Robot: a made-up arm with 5 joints. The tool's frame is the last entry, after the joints. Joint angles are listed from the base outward. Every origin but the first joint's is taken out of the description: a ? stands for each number. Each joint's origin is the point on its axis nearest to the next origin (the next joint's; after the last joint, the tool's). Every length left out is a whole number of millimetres.
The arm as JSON. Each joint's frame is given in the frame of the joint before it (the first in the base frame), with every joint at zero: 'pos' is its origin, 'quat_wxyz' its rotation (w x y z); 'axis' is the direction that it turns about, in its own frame. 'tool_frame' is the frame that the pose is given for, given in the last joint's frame.
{
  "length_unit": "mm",
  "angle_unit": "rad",
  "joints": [
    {
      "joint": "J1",
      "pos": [
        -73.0,
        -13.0,
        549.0
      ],
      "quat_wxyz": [
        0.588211,
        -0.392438,
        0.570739,
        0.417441
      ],
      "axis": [
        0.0,
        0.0,
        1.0
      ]
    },
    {
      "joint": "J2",
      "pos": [
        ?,
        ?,
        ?
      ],
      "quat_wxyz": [
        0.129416,
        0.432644,
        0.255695,
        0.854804
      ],
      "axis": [
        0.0,
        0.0,
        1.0
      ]
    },
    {
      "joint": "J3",
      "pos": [
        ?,
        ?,
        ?
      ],
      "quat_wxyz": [
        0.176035,
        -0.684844,
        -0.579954,
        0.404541
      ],
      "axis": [
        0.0,
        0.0,
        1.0
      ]
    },
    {
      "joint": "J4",
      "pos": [
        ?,
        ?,
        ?
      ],
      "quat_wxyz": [
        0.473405,
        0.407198,
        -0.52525,
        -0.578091
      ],
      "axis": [
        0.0,
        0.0,
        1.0
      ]
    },
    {
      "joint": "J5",
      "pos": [
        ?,
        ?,
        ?
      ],
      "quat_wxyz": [
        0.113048,
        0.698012,
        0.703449,
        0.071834
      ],
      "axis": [
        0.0,
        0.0,
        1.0
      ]
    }
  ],
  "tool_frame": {
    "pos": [
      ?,
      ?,
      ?
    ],
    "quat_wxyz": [
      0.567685,
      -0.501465,
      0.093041,
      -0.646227
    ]
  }
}
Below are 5 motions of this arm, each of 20 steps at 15 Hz.
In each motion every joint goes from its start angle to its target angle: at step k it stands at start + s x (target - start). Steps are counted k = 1, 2, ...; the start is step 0. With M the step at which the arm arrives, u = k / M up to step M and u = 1 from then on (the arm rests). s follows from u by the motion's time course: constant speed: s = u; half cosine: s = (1 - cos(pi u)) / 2; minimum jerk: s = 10 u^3 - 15 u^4 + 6 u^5.
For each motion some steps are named. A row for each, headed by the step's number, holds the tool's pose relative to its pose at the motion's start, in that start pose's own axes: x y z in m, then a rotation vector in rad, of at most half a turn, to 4 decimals.
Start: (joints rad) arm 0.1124 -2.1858 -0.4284 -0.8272 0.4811
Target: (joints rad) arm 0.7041 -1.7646 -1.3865 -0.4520 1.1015
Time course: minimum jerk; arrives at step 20
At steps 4, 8, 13, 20:
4: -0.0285 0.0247 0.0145 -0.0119 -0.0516 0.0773
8: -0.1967 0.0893 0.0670 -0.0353 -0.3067 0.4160
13: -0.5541 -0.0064 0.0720 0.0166 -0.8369 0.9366
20: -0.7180 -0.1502 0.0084 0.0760 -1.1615 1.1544

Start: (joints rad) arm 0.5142 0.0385 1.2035 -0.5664 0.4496
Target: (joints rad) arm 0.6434 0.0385 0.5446 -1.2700 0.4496
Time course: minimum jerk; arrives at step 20
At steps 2, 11, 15, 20:
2: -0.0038 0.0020 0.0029 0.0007 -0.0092 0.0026
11: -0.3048 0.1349 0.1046 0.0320 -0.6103 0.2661
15: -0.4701 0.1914 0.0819 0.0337 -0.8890 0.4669
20: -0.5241 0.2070 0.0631 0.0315 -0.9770 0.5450

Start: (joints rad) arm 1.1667 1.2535 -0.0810 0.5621 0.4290
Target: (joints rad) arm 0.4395 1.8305 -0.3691 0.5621 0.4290
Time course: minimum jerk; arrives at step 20
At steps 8, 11, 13, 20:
8: -0.0451 -0.0229 -0.0064 0.0139 -0.1910 0.0857
11: -0.0826 -0.0568 -0.0339 0.0652 -0.3648 0.1460
13: -0.1022 -0.0825 -0.0623 0.1155 -0.4735 0.1755
20: -0.1216 -0.1200 -0.1155 0.2066 -0.6192 0.2041

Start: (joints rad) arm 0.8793 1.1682 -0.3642 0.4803 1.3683
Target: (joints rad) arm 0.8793 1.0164 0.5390 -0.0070 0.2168
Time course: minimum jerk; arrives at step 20
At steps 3, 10, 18, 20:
3: 0.0085 -0.0066 -0.0072 0.0098 0.0299 -0.0105
10: 0.1336 -0.1074 -0.1755 0.1681 0.5918 -0.1269
18: 0.1994 -0.1571 -0.4166 0.2986 1.2085 -0.0771
20: 0.1999 -0.1573 -0.4212 0.3006 1.2192 -0.0744

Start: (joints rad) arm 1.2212 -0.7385 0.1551 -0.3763 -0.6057
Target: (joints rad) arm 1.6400 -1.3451 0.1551 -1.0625 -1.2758
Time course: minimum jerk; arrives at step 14
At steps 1, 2, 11, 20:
1: 0.0001 -0.0010 -0.0005 0.0019 0.0006 0.0010
2: 0.0009 -0.0071 -0.0036 0.0134 0.0044 0.0075
11: 0.1319 -0.2128 -0.2216 0.4254 0.1749 0.4345
20: 0.1493 -0.2195 -0.2417 0.4469 0.1867 0.4763

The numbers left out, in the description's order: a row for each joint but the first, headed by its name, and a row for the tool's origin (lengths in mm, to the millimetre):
J2: 61.0 23.0 0.0
J3: 156.0 -238.0 0.0
J4: 376.0 -469.0 0.0
J5: 45.0 199.0 0.0
tool: -14.0 11.0 0.0

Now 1 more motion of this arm.
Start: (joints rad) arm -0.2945 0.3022 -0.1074 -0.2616 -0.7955
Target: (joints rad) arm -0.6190 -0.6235 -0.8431 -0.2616 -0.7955
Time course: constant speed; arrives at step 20
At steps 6, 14, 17, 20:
6: 0.0091 -0.0711 -0.0025 0.0993 0.1878 0.0016
14: 0.0250 -0.1452 0.0432 0.1547 0.4689 -0.0631
17: 0.0368 -0.1652 0.0770 0.1490 0.5772 -0.1042
20: 0.0546 -0.1794 0.1195 0.1276 0.6844 -0.1528

